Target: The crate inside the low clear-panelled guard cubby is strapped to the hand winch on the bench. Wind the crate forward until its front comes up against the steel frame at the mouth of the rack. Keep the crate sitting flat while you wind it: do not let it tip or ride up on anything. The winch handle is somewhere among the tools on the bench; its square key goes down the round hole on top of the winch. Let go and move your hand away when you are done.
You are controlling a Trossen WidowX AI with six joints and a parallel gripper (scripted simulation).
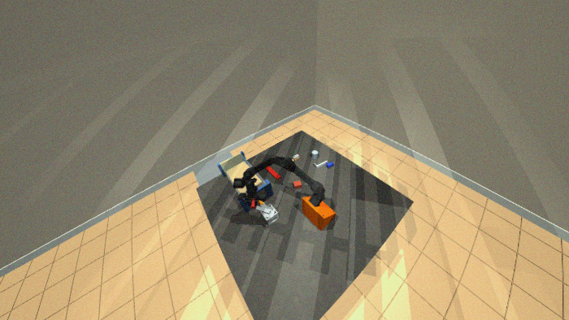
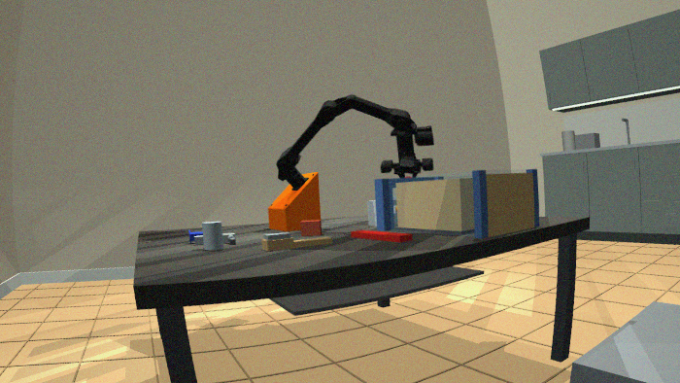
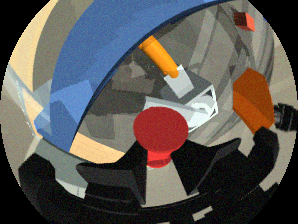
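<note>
Right now the grey winch is 10 cm below my gripper tip, 9 cm behind it and 8 cm to the right of it. The rest, counted from my gripper tip: wooden-handled tool (54 cm to the right, 28 cm ahead, 11 cm below); clear-panelled cubby (33 cm ahead, 6 cm to the right, 1 cm below); flat red bar (31 cm to the right, 30 cm ahead, 12 cm below).
</note>
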